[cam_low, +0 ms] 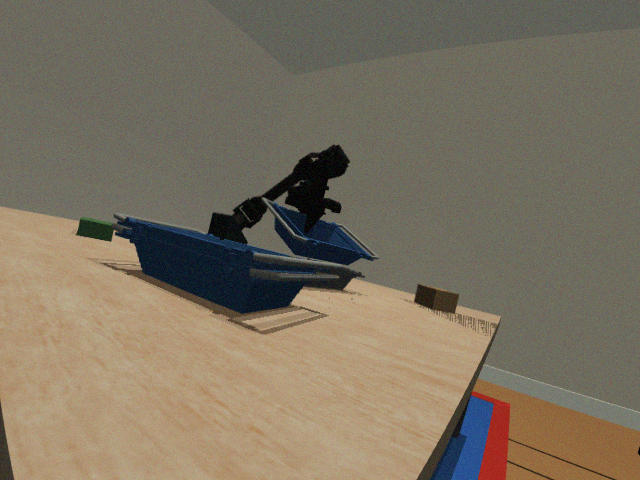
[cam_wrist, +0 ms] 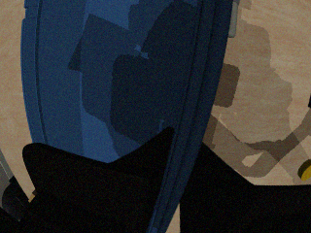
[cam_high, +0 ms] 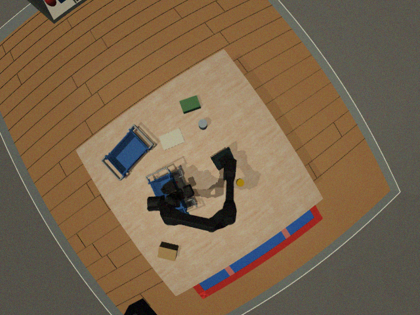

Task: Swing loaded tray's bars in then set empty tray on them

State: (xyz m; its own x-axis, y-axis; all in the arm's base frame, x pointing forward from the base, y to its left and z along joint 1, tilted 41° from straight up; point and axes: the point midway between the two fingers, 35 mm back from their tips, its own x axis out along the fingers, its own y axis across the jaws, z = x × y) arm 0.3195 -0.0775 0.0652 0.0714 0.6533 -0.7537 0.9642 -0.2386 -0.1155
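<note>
Right now the blue tray is 7 cm ahead of my gripper tip and 2 cm to the right of it. Round my gripper tip: grey cylinder (36 cm behind, 24 cm to the right, 10 cm below); then pale sheet (14 cm behind, 30 cm to the right, 13 cm below); then yellow disc (32 cm behind, 20 cm to the left, 13 cm below).
</note>
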